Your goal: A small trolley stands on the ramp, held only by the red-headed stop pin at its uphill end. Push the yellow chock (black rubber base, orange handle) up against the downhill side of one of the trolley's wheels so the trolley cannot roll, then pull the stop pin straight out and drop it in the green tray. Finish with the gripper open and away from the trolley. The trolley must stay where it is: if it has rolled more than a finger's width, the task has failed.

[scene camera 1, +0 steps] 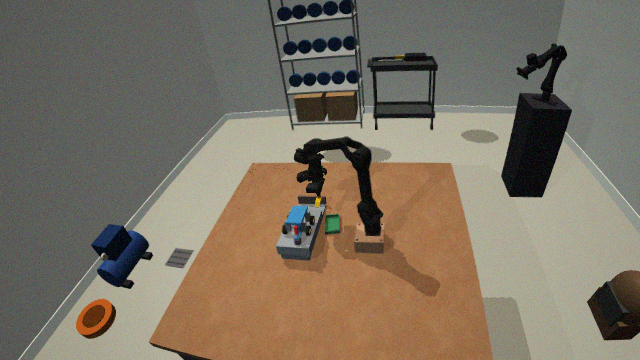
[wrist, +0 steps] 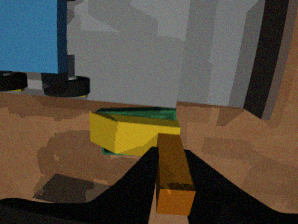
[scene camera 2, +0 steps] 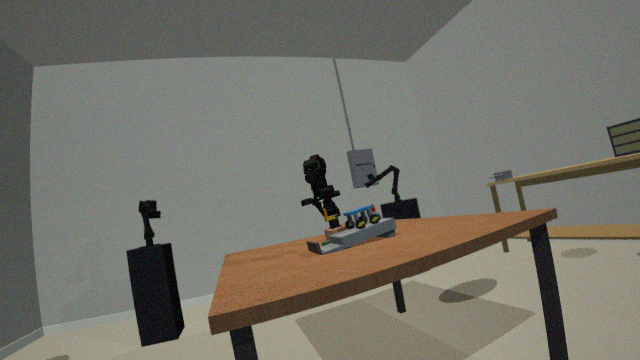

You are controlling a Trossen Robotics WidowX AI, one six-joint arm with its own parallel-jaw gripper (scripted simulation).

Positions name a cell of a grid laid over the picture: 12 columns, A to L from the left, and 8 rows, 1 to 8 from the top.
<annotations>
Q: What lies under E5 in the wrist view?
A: A yellow chock.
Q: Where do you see a ramp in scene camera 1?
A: At F6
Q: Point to a ramp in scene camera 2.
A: G6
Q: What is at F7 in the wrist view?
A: The gripper.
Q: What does the gripper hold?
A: A yellow chock.
</annotations>
